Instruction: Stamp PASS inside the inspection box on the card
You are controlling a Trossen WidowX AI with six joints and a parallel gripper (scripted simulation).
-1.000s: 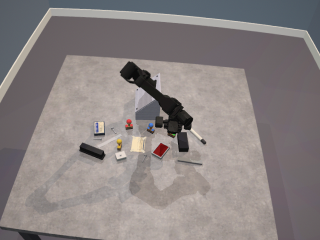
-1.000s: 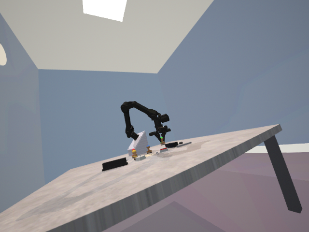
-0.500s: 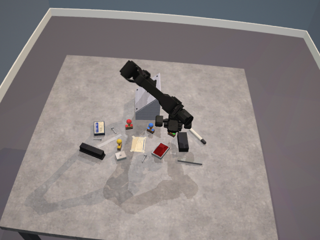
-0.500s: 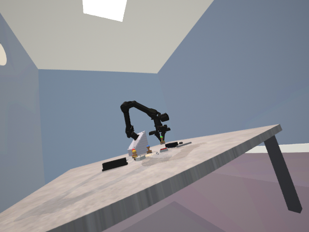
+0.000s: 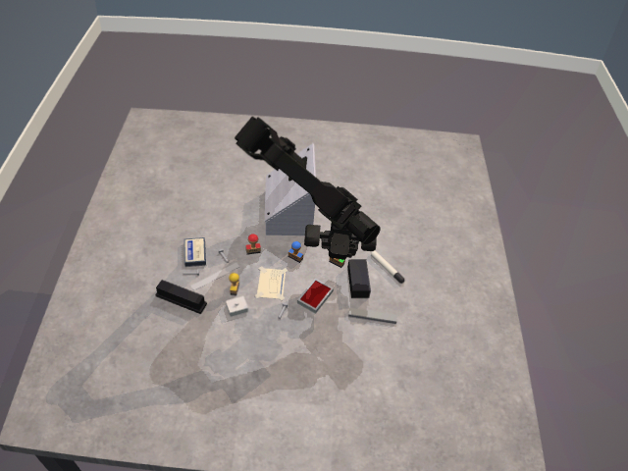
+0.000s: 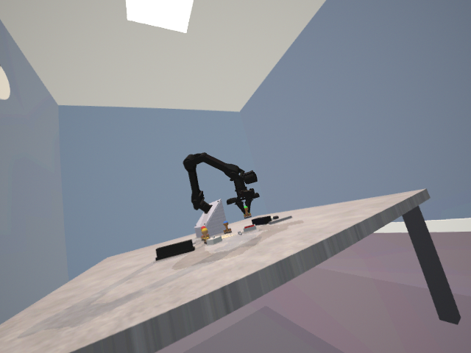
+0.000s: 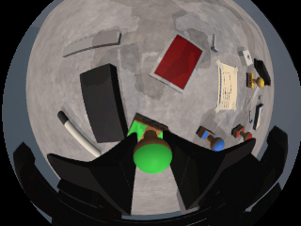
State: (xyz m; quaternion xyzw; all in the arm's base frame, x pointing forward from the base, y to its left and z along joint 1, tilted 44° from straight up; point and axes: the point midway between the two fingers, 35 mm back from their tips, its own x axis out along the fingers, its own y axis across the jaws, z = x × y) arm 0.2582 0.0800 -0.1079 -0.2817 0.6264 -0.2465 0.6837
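My gripper tip is now 90 mm short of the red ink pad, 70 mm above it and 50 mm to the left of it. Also, from my gripper tip: blue-knobbed stamp (120 mm to the right, 60 mm below, 50 mm behind); black box (70 mm to the left, 60 mm below, 20 mm ahead); green-knobbed stamp (right at my gripper tip).
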